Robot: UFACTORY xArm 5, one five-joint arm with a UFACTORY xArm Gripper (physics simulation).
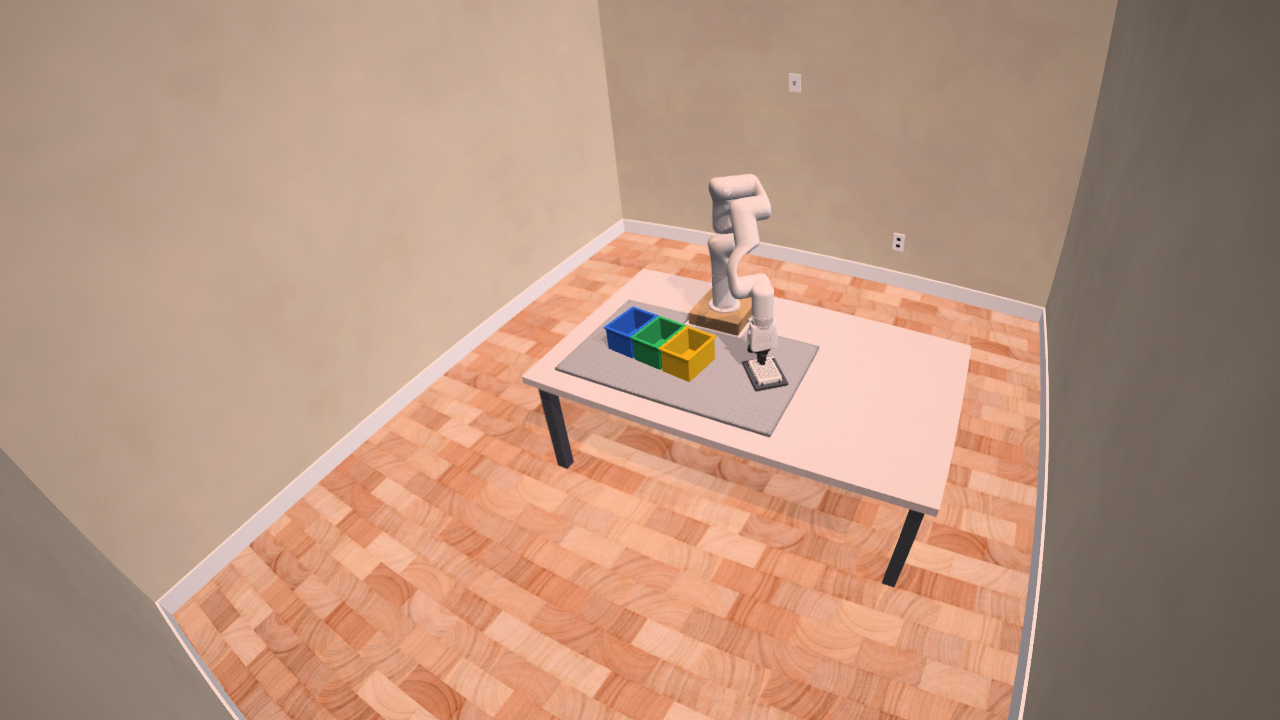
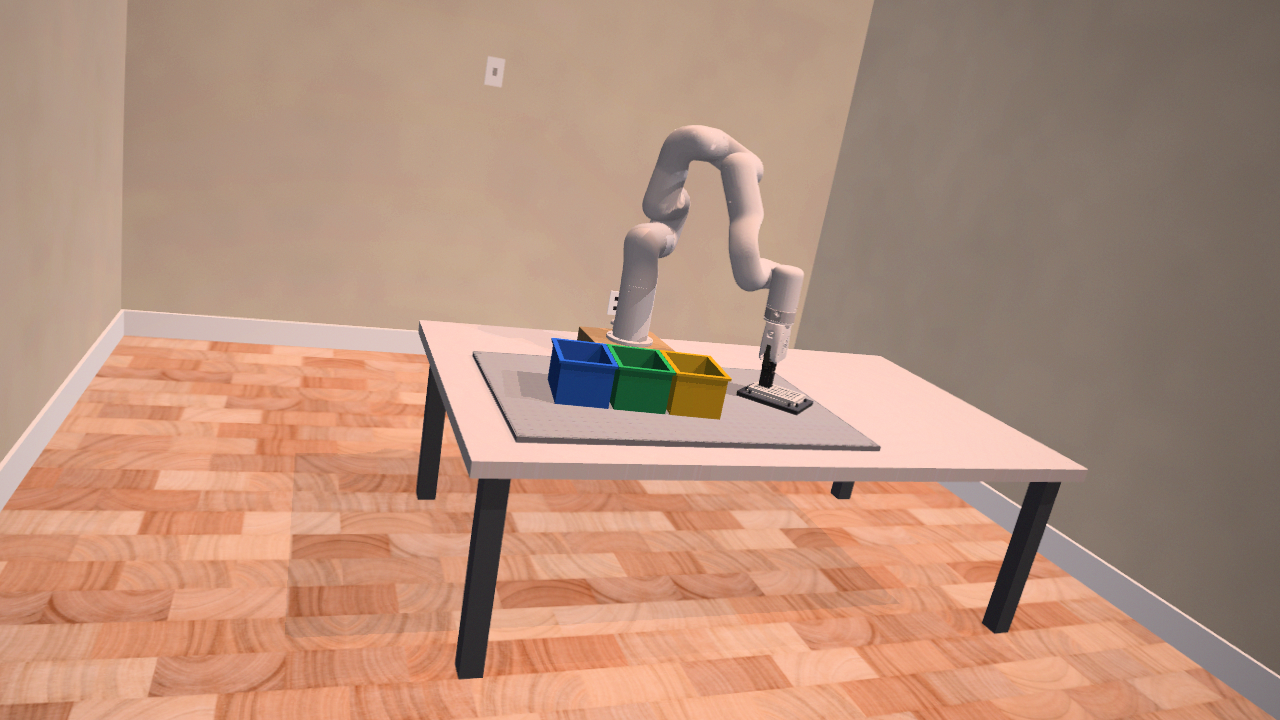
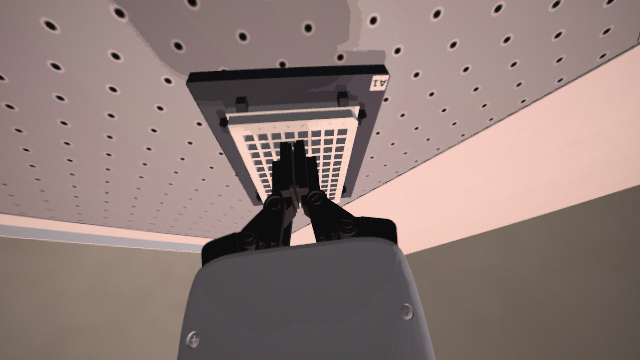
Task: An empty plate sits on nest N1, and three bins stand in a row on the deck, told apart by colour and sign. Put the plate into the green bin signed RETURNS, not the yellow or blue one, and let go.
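Frame: origin at the arm's base, x ahead, y left, z up, level; metres.
Seen in the pictures: gripper, fingertip midpoint: (image 1: 761,363) (image 2: 765,386) (image 3: 295,153); arm's base, link origin: (image 1: 724,305) (image 2: 629,340).
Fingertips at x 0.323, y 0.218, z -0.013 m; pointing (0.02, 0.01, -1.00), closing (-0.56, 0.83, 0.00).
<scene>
Offsets run from my fingertips to a thing's top centre. "pt": to the spot under its first point. Level surfaces: height alone.
The white gridded plate {dx +0.027, dy +0.018, dz -0.002 m} (image 1: 767,374) (image 2: 787,394) (image 3: 341,132) sits flat on the dark nest {dx +0.027, dy +0.018, dz -0.006 m} (image 1: 780,385) (image 2: 802,408) (image 3: 290,85), which has small corner posts and a label reading A1. My gripper (image 1: 762,360) (image 2: 767,385) (image 3: 295,153) is shut with nothing between its fingers; the fingertips are over the middle of the plate, at or close above its top. Whether they touch it is hard to tell. The green bin {dx -0.004, dy -0.382, dz +0.072 m} (image 1: 650,349) (image 2: 640,386) stands between the blue bin {pt dx +0.033, dy -0.526, dz +0.029 m} (image 1: 619,341) (image 2: 580,384) and the yellow bin {pt dx +0.128, dy -0.233, dz +0.059 m} (image 1: 687,361) (image 2: 698,396). No sign is readable on the bins.
The three bins stand side by side on the grey perforated deck {dz -0.028 m} (image 1: 725,407) (image 2: 769,433) (image 3: 85,150), with the yellow bin nearest the nest. The deck lies on a pale table {dz -0.041 m} (image 1: 881,402) (image 2: 948,429). The arm's wooden base block (image 1: 716,317) stands behind the bins.
</scene>
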